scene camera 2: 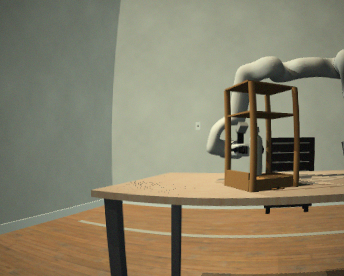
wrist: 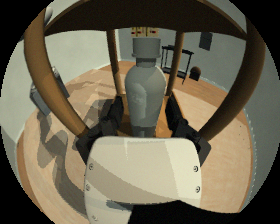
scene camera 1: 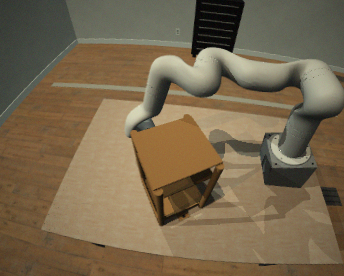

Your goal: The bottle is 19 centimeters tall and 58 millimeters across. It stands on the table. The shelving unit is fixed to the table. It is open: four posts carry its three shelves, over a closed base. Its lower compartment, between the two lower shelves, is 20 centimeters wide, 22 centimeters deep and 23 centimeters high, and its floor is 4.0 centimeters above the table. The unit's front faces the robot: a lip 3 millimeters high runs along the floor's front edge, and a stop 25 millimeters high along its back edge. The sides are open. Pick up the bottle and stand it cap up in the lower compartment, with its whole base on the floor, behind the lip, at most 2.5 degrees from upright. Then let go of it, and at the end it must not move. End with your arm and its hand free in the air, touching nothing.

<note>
I see my gripper, a grey bottle and a wooden shelving unit.
</note>
